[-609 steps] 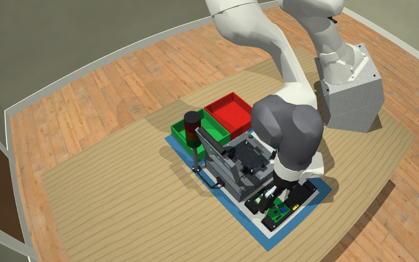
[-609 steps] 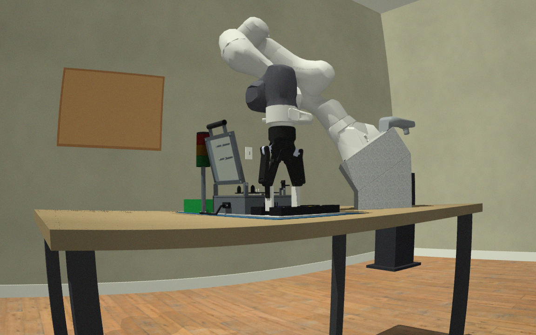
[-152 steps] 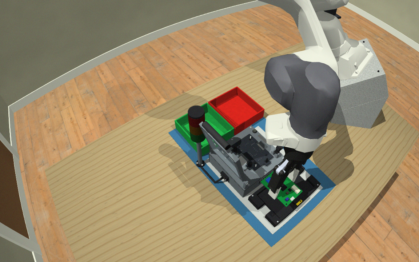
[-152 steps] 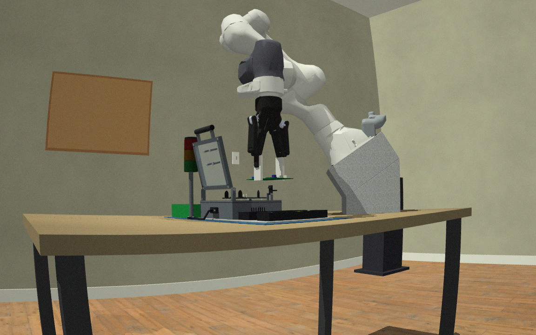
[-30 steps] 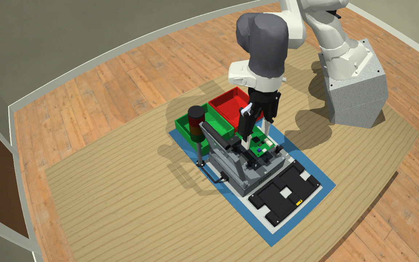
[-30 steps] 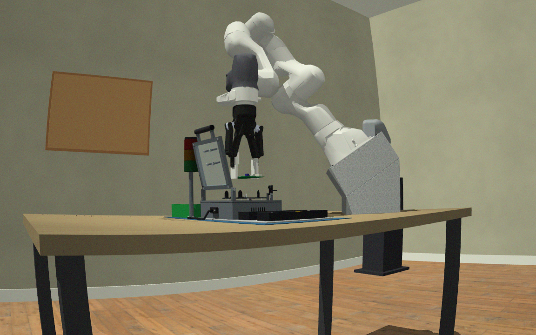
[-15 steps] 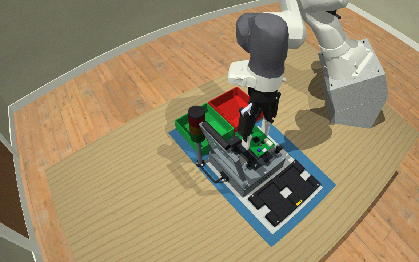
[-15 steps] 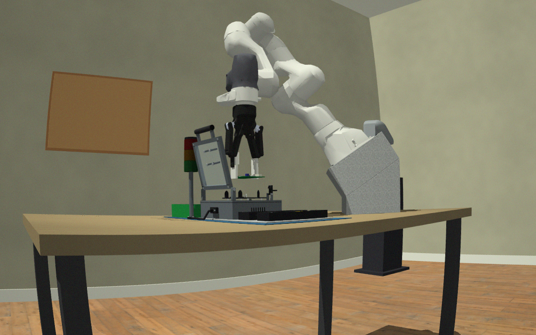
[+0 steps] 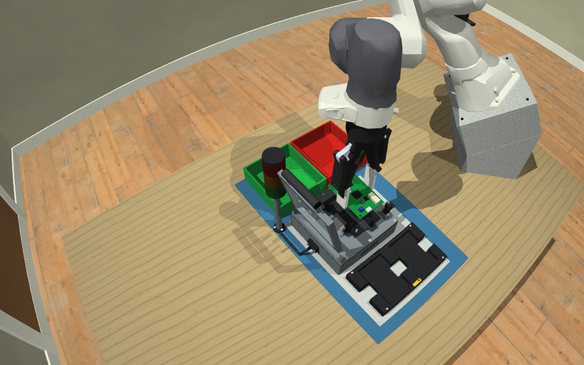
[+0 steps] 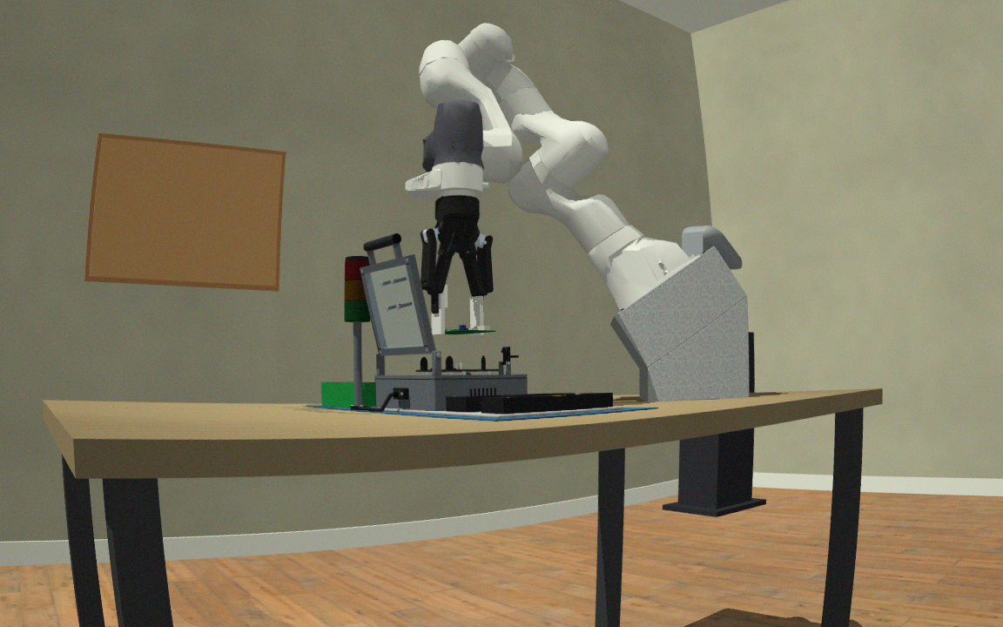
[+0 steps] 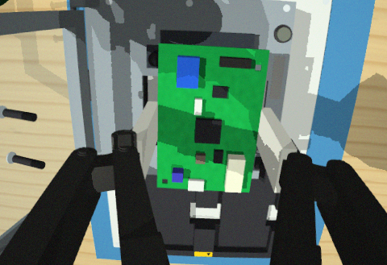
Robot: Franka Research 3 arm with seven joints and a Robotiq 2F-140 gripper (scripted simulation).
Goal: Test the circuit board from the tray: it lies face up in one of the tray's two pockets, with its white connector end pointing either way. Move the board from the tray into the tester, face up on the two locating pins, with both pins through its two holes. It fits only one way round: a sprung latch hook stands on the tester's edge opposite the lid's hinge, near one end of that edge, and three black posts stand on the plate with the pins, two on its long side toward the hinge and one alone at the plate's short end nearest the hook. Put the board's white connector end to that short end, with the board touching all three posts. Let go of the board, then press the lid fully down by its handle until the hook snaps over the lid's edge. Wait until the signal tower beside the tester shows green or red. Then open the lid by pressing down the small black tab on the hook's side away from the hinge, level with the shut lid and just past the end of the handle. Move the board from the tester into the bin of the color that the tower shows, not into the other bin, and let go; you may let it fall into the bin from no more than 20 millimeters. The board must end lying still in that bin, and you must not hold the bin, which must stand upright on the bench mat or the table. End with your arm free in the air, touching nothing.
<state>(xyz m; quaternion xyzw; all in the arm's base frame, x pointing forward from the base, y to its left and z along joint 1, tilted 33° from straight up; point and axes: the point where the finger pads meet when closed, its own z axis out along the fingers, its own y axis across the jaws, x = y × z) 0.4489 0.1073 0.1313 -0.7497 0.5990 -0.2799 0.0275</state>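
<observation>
Right now my hand is 20 mm above the green circuit board. Round my hand: clear lid: 120 mm ahead, 30 mm above, 20 mm to the left; latch hook: 70 mm below, 70 mm behind, 50 mm to the left; tester plate: 80 mm below, 10 mm to the left, 10 mm ahead.
</observation>
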